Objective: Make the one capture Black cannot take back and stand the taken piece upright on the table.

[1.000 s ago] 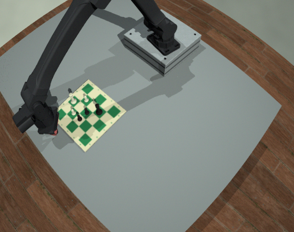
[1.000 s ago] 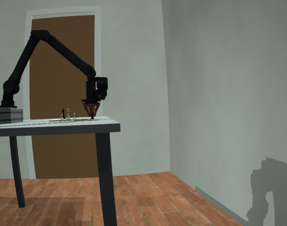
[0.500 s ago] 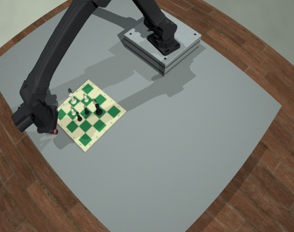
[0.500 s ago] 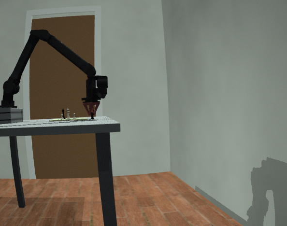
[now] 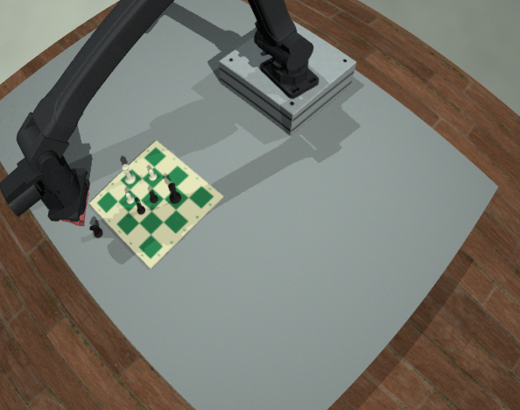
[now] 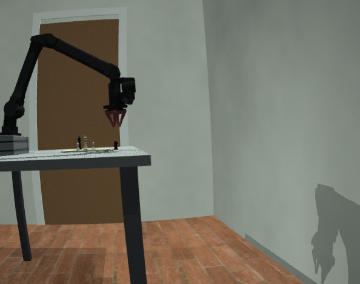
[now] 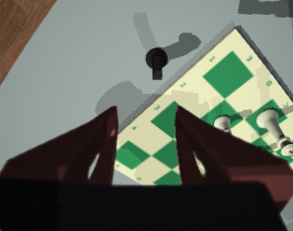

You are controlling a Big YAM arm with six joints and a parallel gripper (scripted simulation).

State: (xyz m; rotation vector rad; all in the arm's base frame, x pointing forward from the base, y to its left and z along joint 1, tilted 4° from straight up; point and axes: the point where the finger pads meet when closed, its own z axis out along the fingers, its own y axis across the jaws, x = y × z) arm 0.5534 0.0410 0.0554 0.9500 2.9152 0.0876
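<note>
Right now the tall white piece is 130 mm behind my hand, 70 mm to the right of it and 70 mm below it. Round my hand: black piece: 10 mm behind, 10 mm to the right, 100 mm below; green-and-cream chessboard: 150 mm behind, 110 mm below.
</note>
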